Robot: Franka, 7 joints.
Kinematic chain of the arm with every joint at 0, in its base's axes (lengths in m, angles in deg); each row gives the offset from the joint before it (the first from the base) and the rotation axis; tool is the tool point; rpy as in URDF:
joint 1: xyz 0 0 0.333 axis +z
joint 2: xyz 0 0 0 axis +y
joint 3: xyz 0 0 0.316 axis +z
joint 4: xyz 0.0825 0 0 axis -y
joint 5: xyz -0.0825 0 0.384 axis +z
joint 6: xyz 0 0 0 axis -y
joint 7: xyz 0.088 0 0 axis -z
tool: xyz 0 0 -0.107 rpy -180 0 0
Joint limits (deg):
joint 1: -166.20..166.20
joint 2: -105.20..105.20
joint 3: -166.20..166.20
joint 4: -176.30..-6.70
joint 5: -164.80..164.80
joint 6: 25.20..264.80
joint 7: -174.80..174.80
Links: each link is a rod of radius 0.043 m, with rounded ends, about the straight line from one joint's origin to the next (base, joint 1, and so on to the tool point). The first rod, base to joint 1, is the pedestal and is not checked.
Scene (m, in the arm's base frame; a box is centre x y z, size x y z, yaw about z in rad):
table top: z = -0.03
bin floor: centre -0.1 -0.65 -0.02 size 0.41 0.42 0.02 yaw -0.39
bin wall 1: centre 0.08 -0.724 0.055 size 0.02 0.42 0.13 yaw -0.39
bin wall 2: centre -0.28 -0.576 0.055 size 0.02 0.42 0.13 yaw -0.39
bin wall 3: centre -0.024 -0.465 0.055 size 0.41 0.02 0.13 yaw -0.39
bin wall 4: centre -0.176 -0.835 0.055 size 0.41 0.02 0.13 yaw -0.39
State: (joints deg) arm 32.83 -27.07 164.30 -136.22 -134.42 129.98 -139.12
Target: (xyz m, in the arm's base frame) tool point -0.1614 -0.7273 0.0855
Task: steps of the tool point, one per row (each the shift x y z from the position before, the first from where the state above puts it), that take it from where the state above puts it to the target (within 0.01 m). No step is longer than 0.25 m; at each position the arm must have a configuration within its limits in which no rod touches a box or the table.
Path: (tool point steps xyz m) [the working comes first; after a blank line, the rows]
Joints at the target: 89.20 -64.72 166.20 -74.80 -140.15 128.13 -139.12
Straight joint move there: touches bin wall 2.

1: -0.0250 -0.1619 0.0272
2: 0.0405 -0.1751 0.0350
3: 0.1091 -0.1615 0.0415
4: 0.1700 -0.1212 0.0466
5: -0.0004 -0.0067 -0.0899
6: 0.0003 0.0067 -0.0934

